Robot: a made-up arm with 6 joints.
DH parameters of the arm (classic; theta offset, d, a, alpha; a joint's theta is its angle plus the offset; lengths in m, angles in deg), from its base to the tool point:
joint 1: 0 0.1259 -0.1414 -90
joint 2: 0 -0.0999 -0.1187 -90
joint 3: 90 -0.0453 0.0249 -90
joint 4: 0 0.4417 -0.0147 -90
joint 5: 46.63 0 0.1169 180
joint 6: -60.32 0 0.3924 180
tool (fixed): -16.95 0.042 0 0
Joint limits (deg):
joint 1: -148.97..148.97
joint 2: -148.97..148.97
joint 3: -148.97..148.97
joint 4: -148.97..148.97
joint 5: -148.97..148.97
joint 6: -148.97..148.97
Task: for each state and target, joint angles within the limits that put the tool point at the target. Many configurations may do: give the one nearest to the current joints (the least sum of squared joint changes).
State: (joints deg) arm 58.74 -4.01 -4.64 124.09 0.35 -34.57
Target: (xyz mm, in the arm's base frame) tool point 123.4 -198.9 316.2
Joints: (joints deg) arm 104.64 16.56 -5.79 97.33 -27.20 -6.67
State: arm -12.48 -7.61 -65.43 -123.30 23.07 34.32
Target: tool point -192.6 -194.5 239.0
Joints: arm -5.49 -18.69 -39.09 -137.54 28.69 20.38
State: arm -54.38 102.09 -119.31 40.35 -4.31 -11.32
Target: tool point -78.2 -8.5 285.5
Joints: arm -58.90 112.57 -90.97 30.24 13.09 10.80
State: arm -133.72 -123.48 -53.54 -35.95 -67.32 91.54
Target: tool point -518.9 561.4 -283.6
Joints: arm -148.97 -102.26 -27.57 -37.64 -49.14 81.67
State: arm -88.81 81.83 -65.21 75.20 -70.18 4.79
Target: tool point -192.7 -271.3 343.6
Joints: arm -77.04 82.29 -62.72 82.92 -57.80 -3.02
